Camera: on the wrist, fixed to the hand. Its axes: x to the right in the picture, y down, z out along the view.
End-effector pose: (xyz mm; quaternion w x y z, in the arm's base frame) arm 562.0 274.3 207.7 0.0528 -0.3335 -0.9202 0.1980
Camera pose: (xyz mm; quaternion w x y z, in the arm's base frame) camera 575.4 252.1 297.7 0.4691 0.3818 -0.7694 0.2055
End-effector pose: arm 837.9 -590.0 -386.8 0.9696 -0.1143 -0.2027 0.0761
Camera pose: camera 849.4 -652.1 -455.9 0.7534 0.2541 0.0458 -0.6047
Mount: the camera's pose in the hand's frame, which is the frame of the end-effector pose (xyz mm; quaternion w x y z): -27.6 -43.5 -78.2 0.6461 0.2134 0.2469 -0.6899
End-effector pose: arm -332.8 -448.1 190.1 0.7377 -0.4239 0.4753 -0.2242
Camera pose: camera -411.7 -483.6 225.9 0.2951 -0.3890 0.1489 -0.8599
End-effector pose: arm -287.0 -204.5 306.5 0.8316 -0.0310 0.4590 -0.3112
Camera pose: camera -380.1 -206.1 296.6 0.2159 -0.0824 0.4141 -0.8804
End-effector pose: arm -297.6 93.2 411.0 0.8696 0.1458 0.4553 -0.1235
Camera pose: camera -387.1 83.8 385.3 0.3331 -0.0038 0.5831 -0.7409
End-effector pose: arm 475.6 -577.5 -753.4 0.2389 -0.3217 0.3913 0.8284
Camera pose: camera 549.6 -619.0 -793.1 0.6980 -0.6314 0.2667 0.2075
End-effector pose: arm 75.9 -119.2 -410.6 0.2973 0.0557 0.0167 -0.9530
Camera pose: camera 81.2 -62.7 -485.1 0.4814 -0.3232 0.0808 0.8107
